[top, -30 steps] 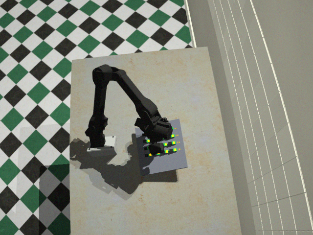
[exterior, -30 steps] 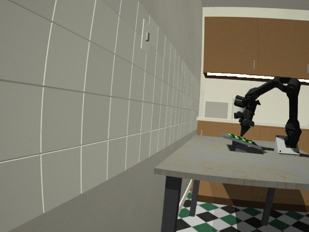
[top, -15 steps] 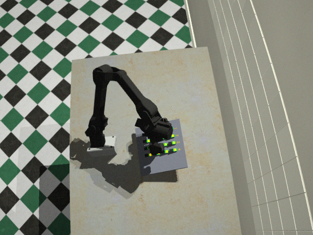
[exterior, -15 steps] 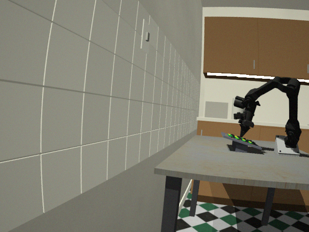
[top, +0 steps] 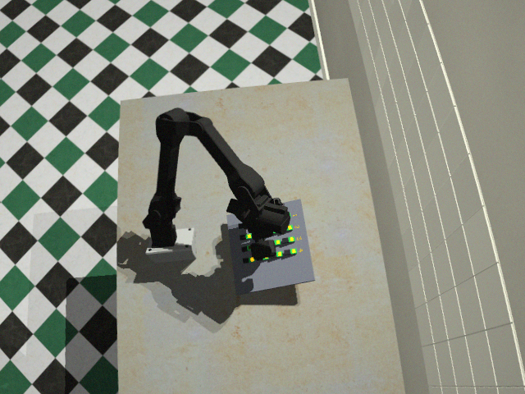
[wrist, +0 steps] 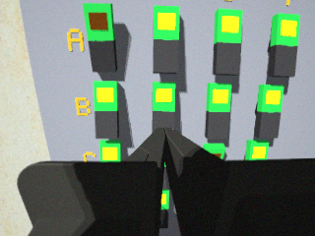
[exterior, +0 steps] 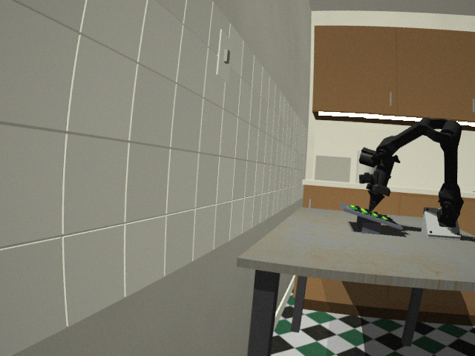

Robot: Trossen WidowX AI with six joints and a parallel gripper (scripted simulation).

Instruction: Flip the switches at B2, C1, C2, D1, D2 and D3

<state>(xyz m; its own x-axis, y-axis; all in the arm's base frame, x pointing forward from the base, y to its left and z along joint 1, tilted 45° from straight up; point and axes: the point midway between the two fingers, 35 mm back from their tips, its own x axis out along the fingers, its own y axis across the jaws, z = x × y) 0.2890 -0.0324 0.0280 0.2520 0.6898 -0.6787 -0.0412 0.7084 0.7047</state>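
The switch B2 is 40 mm below my hand and 20 mm ahead of it. From my hand the other things lie so: switch A2: 60 mm ahead, 30 mm below; then switch B1: 40 mm to the left, 40 mm below, 20 mm ahead; then switch C3: 40 mm to the right, 40 mm below, 10 mm behind.
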